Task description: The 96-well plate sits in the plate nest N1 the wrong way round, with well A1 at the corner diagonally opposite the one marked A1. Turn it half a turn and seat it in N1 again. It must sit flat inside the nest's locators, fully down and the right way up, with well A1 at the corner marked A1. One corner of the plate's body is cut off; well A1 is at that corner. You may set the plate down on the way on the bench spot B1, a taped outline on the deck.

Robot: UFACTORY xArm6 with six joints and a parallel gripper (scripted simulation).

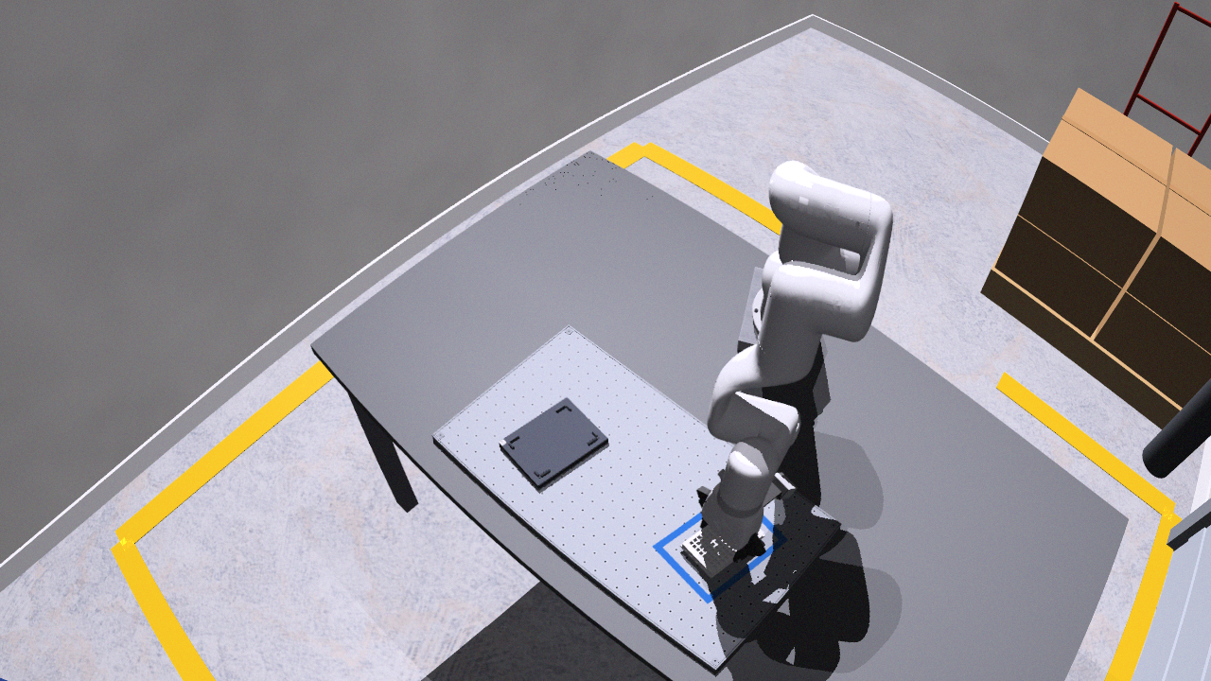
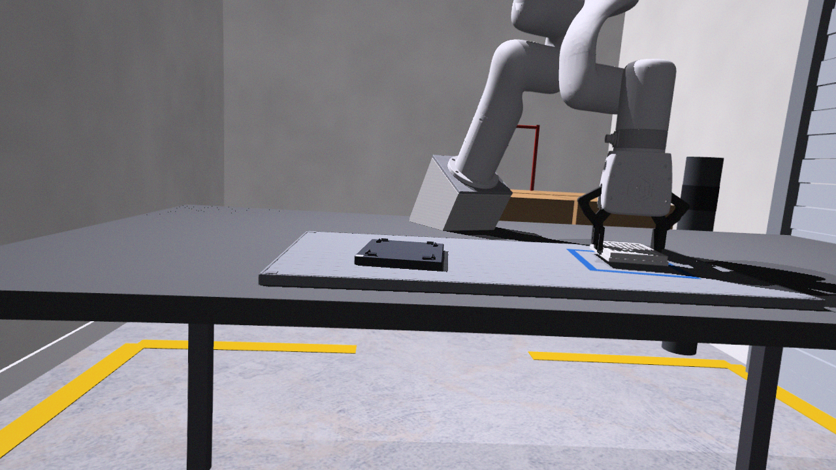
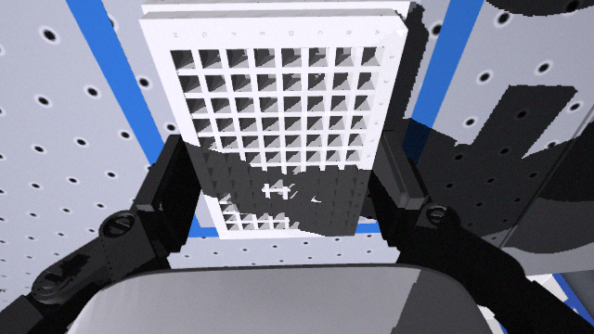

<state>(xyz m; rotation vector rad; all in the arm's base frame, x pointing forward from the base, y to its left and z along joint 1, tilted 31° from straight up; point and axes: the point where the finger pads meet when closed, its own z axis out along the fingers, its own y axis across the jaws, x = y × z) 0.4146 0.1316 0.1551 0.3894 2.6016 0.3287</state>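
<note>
Now: the white 96-well plate 1 cm below my hand. The rest, counted from my hand: A1 label (8 cm ahead, 44 cm to the right, 2 cm below); plate nest N1 (2 cm ahead, 37 cm to the right, 2 cm below).
</note>
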